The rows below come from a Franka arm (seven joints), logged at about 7 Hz.
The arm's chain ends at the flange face. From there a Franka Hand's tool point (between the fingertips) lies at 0.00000 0.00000 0.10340 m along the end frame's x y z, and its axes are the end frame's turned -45 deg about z.
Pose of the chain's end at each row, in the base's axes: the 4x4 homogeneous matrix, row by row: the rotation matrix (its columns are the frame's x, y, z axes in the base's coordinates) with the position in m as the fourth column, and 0 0 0 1 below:
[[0.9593 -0.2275 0.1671 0.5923], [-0.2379 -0.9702 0.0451 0.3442], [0.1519 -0.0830 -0.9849 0.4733], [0 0 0 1]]
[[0.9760 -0.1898 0.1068 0.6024], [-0.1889 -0.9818 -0.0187 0.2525], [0.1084 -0.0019 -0.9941 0.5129], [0 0 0 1]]
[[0.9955 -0.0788 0.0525 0.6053], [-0.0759 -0.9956 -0.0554 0.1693], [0.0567 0.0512 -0.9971 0.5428], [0 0 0 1]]
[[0.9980 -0.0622 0.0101 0.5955], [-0.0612 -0.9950 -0.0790 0.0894], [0.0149 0.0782 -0.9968 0.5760], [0 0 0 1]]
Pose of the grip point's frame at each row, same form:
[[0.8392 0.5175 0.1671 0.6096], [0.5178 -0.8543 0.0451 0.3489], [0.1661 0.0487 -0.9849 0.3715], [0 0 0 1]]
[[0.8243 0.5559 0.1068 0.6134], [0.5607 -0.8278 -0.0187 0.2506], [0.0780 0.0753 -0.9941 0.4101], [0 0 0 1]]
[[0.7596 0.6482 0.0525 0.6107], [0.6503 -0.7577 -0.0554 0.1636], [0.0039 0.0763 -0.9971 0.4397], [0 0 0 1]]
[[0.7497 0.6617 0.0101 0.5965], [0.6603 -0.7468 -0.0790 0.0812], [-0.0448 0.0658 -0.9968 0.4729], [0 0 0 1]]

